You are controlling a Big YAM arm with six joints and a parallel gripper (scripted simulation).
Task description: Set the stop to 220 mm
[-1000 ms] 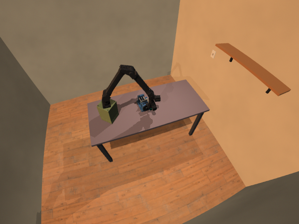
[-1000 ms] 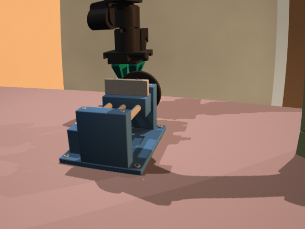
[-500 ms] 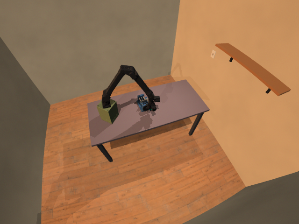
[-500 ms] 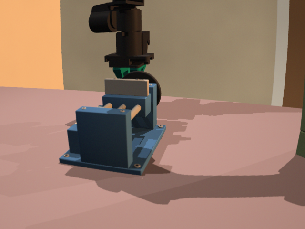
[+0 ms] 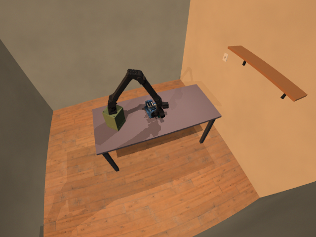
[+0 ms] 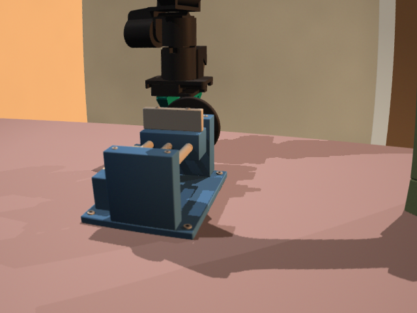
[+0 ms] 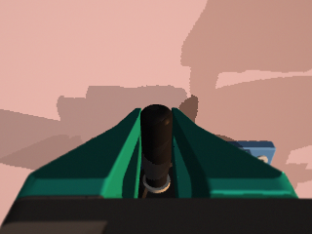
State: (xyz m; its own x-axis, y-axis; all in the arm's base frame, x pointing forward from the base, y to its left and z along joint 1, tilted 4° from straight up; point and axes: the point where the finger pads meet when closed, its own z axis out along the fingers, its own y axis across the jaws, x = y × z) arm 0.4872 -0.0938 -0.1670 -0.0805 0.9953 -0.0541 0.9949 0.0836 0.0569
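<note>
My gripper is now 3 cm past the grey stop plate, 13 cm to the right of it and 3 cm below it. Round my hand: black crank handle: 1 cm to the left.
</note>
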